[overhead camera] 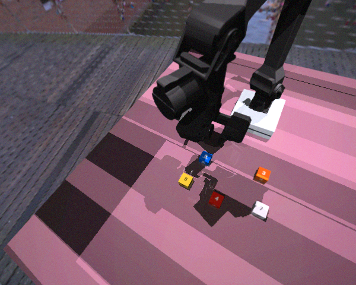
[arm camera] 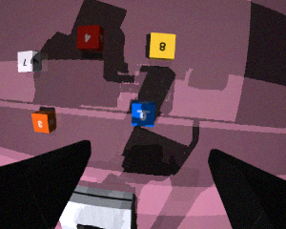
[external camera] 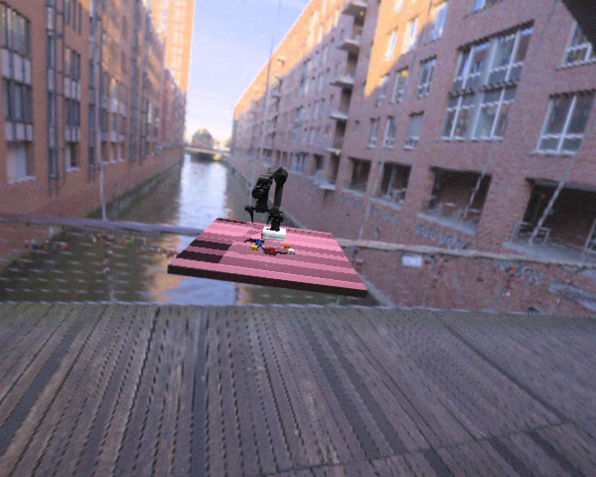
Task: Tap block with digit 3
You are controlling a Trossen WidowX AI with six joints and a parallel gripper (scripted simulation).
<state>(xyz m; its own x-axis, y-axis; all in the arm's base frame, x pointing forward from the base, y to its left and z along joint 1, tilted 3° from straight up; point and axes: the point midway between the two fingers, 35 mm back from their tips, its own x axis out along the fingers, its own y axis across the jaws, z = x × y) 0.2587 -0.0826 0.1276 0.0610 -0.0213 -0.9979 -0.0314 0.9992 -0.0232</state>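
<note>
The orange block lies 180 mm to the left of my gripper tip, 120 mm below it and 40 mm behind it. From my gripper tip the other things lie so: yellow block (120 mm below, 90 mm ahead, 10 mm to the right); then red block (120 mm below, 90 mm to the left, 90 mm ahead); then blue block (120 mm below, 10 mm to the left, 10 mm behind).
</note>
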